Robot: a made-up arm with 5 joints.
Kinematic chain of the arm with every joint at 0, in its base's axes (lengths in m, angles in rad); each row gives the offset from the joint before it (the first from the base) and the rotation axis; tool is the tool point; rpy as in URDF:
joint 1: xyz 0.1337 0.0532 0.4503 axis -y
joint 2: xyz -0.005 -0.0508 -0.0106 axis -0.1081 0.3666 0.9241
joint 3: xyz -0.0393 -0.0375 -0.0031 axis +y
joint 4: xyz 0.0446 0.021 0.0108 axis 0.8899 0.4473 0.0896
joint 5: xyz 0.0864 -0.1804 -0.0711 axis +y
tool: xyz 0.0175 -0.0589 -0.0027 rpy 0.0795 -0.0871 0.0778
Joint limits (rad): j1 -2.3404..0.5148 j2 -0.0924..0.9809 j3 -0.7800..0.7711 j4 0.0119..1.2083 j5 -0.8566..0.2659
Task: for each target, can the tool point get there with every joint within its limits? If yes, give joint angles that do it. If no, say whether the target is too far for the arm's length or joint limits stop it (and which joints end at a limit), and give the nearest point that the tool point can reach.
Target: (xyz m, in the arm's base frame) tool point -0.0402 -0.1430 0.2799
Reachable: yes | joints -1.3031 0.5499 0.0480 0.5478 -0.3354
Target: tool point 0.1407 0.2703 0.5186
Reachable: no: joint limits stop it (at a limit: joint 1, joint 2, joint 3, joint 4, joint 5) | nearest point -0.0812 0.0828 0.5392 | short by 0.291 m
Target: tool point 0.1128 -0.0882 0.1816
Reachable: yes | joints 0.0367 0.3806 0.2095 1.0913 -0.4694
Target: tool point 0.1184 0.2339 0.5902
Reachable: no: joint limits stop it (at a limit: joint 1, joint 2, joint 3, joint 4, joint 5) | nearest point -0.0812 0.0828 0.5392 | short by 0.256 m
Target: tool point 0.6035 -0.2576 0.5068
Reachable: no: too far | nearest point 0.3831 -0.1361 0.4658 | short by 0.255 m
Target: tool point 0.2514 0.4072 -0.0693
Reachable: no: too far | nearest point 0.1851 0.0829 0.2235 | short by 0.442 m
